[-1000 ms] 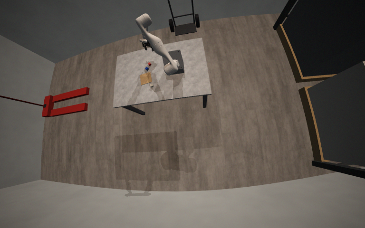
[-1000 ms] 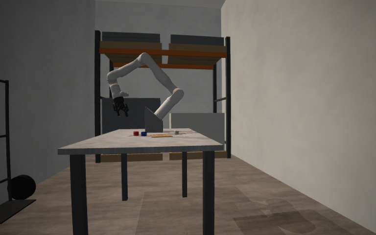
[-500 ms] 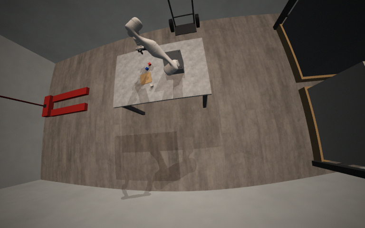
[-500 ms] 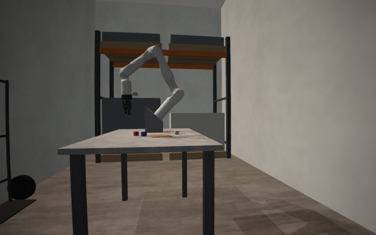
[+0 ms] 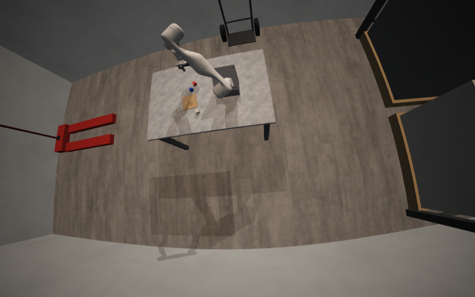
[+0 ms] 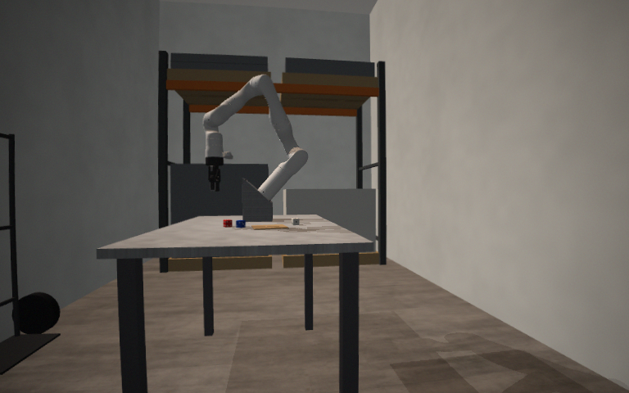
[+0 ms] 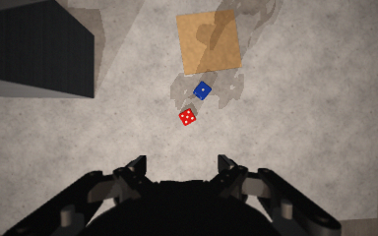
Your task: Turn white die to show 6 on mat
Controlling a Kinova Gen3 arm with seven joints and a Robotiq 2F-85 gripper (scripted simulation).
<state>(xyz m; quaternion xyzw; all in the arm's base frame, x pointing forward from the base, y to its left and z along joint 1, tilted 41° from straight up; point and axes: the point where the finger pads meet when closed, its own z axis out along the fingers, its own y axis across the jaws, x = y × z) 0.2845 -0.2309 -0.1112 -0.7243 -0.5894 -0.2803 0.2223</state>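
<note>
The red die is 140 mm below my hand, 50 mm to the left of it and 20 mm ahead of it. Round my hand: tan mat: 220 mm to the left, 160 mm below, 100 mm ahead; blue die: 140 mm below, 110 mm to the left, 60 mm ahead; white die: 350 mm to the left, 140 mm below, 30 mm ahead.
</note>
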